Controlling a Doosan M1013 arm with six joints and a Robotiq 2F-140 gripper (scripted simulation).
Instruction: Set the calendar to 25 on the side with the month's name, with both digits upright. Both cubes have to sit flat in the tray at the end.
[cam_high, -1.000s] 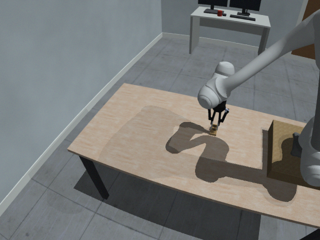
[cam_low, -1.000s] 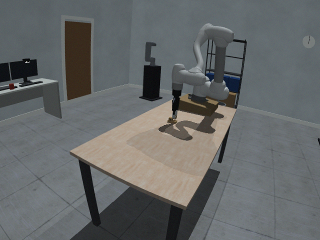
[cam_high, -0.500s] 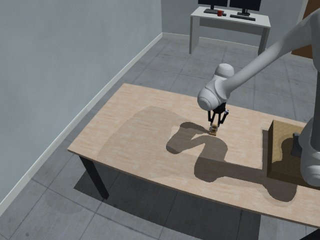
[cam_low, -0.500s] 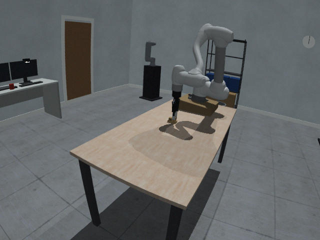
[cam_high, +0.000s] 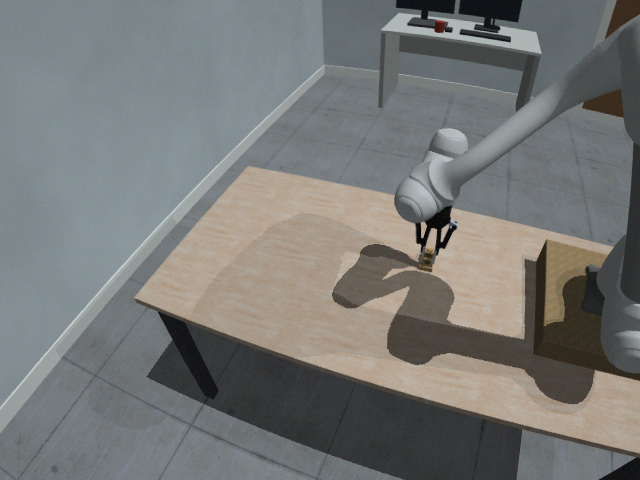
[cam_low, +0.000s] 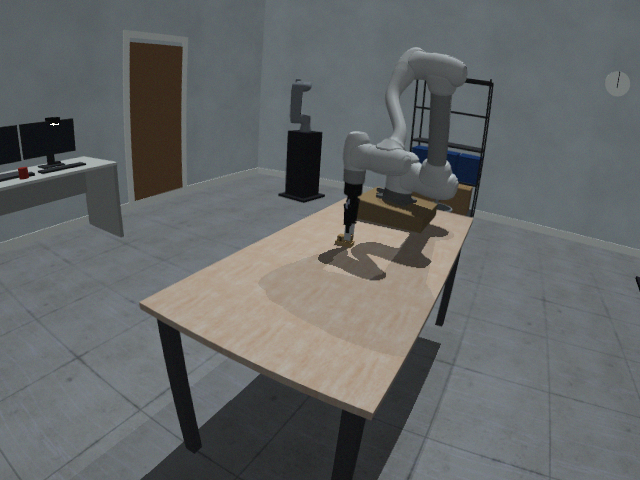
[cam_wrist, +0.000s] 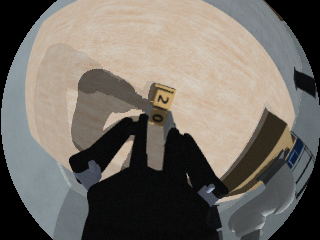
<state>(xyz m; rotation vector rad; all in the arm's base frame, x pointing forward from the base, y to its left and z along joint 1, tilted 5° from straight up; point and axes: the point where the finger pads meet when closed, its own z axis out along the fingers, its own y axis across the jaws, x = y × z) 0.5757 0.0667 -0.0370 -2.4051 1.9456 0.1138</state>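
Now: the wooden calendar tray 2 cm to the right of my hand and 5 cm below it.
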